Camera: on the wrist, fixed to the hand. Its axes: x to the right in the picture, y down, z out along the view.
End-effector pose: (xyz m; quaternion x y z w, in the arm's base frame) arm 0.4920 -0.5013 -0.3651 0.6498 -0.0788 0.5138 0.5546
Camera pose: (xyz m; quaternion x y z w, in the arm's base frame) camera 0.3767 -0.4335 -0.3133 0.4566 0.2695 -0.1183 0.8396
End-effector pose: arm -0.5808 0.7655 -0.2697 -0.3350 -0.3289 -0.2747 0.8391
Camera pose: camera -0.4694 0.7299 -0.3529 -0.1583 -0.4966 -0.8026 0.2901
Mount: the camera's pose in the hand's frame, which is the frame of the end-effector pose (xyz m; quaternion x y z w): 0.0178 0.0854 -0.1139 -0.1632 -0.0959 -0.7081 0.6803
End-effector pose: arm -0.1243 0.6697 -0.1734 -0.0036 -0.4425 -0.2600 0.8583
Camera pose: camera 0.0088 0.7088 -0.2100 0.1459 -0.3434 -0.8564 0.3567
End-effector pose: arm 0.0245 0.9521 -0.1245 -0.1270 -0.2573 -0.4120 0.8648
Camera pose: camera 0.1391 0.9451 -0.2105 -0.0849 -0.2807 -0.9225 0.2512
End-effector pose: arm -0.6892 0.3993 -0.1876 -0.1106 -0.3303 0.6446 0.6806
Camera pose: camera -0.6913 0.4599 -0.3176 0.1094 -0.4735 -0.0867 0.8697
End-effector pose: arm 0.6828 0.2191 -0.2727 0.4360 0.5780 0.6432 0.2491
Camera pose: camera 0.5930 0.1561 -0.1803 -0.0916 0.5731 0.3137 0.7515
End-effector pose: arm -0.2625 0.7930 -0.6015 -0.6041 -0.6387 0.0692 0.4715
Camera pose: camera -0.1209 0.7753 -0.5863 -0.0290 -0.9188 -0.3331 0.2099
